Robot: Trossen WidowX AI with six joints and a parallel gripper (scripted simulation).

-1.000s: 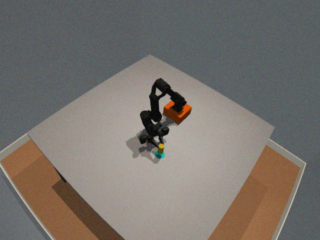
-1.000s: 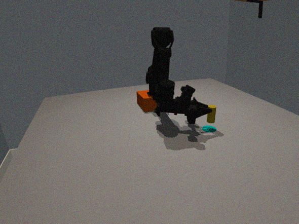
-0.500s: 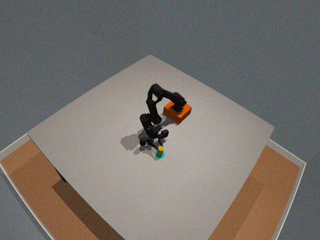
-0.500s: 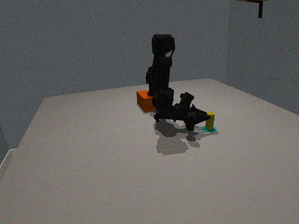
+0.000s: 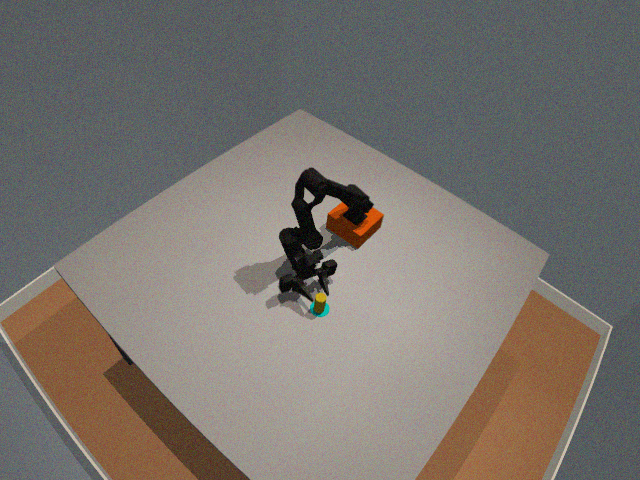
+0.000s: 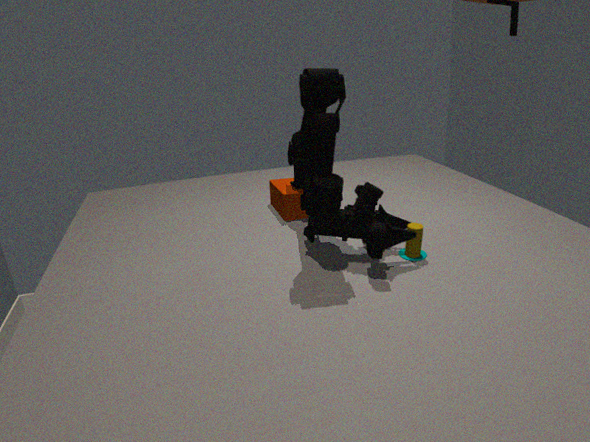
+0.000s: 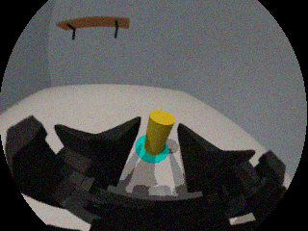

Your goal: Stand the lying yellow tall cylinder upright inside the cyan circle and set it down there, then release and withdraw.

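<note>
Now: the yellow tall cylinder 20 mm below my gripper tip. The rest, counted from my gripper tip: cyan circle: 60 mm below.
</note>
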